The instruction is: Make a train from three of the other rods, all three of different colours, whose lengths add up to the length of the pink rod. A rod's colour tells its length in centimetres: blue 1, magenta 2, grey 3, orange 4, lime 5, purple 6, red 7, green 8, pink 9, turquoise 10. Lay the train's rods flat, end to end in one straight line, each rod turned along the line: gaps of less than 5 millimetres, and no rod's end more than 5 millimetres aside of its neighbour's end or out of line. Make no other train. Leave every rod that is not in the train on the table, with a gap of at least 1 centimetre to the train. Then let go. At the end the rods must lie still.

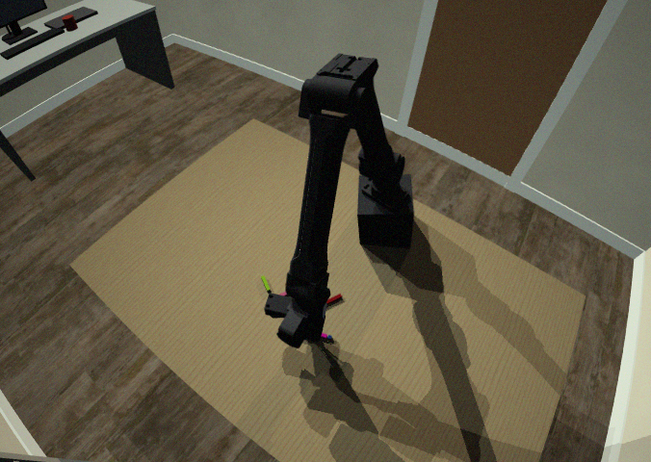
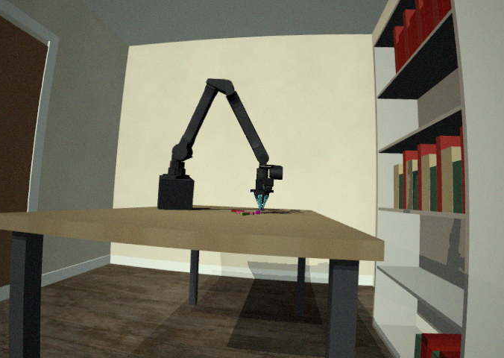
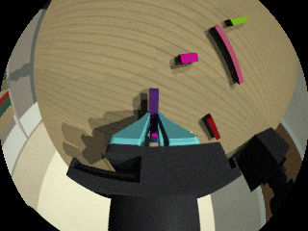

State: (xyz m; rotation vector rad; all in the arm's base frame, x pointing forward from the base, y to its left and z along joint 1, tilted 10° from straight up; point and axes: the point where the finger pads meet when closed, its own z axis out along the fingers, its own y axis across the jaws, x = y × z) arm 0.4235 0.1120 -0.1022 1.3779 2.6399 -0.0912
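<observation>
Right now the blue rod is 3 cm behind my hand, 4 cm to the left of it and 2 cm below it. The rest, counted from my hand: red rod 11 cm behind, 3 cm to the right, 2 cm below; pink rod 3 cm behind, 13 cm to the right, 2 cm below; purple rod 1 cm to the right.
</observation>
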